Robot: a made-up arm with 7 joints. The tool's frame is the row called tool.
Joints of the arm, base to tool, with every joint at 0 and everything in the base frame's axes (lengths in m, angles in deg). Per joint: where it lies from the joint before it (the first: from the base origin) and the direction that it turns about. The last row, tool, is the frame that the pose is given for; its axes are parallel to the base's.
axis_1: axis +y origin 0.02 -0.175 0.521
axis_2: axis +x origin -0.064 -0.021 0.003
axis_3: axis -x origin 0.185 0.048 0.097
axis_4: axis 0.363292 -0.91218 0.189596 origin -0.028 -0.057 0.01
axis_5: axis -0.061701 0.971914 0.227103 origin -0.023 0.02 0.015
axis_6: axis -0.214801 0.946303 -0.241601 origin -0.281 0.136 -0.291
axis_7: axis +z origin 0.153 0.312 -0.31
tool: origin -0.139 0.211 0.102
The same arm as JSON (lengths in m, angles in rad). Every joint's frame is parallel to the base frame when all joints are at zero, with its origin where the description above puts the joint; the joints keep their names.
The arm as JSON. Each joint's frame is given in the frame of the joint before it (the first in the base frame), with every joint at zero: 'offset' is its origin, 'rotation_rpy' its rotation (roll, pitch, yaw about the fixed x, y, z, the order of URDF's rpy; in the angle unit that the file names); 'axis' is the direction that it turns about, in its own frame. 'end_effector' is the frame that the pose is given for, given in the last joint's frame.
{
  "length_unit": "m",
  "angle_unit": "rad",
  "chain": [
    {
      "id": "axis_1",
      "offset": [
        0.02,
        -0.175,
        0.521
      ],
      "rotation_rpy": [
        0.0,
        0.0,
        0.0
      ],
      "axis": "+y"
    },
    {
      "id": "axis_2",
      "offset": [
        -0.064,
        -0.021,
        0.003
      ],
      "rotation_rpy": [
        0.0,
        0.0,
        0.0
      ],
      "axis": "+x"
    },
    {
      "id": "axis_3",
      "offset": [
        0.185,
        0.048,
        0.097
      ],
      "rotation_rpy": [
        0.0,
        0.0,
        0.0
      ],
      "axis": "-x"
    },
    {
      "id": "axis_4",
      "offset": [
        -0.028,
        -0.057,
        0.01
      ],
      "rotation_rpy": [
        0.0,
        0.0,
        0.0
      ],
      "axis": [
        0.363292,
        -0.91218,
        0.189596
      ]
    },
    {
      "id": "axis_5",
      "offset": [
        -0.023,
        0.02,
        0.015
      ],
      "rotation_rpy": [
        0.0,
        0.0,
        0.0
      ],
      "axis": [
        -0.061701,
        0.971914,
        0.227103
      ]
    },
    {
      "id": "axis_6",
      "offset": [
        -0.281,
        0.136,
        -0.291
      ],
      "rotation_rpy": [
        0.0,
        0.0,
        0.0
      ],
      "axis": [
        -0.214801,
        0.946303,
        -0.241601
      ]
    },
    {
      "id": "axis_7",
      "offset": [
        0.153,
        0.312,
        -0.31
      ],
      "rotation_rpy": [
        0.0,
        0.0,
        0.0
      ],
      "axis": "+z"
    }
  ],
  "end_effector": {
    "offset": [
      -0.139,
      0.211,
      0.102
    ],
    "rotation_rpy": [
      0.0,
      0.0,
      0.0
    ]
  }
}

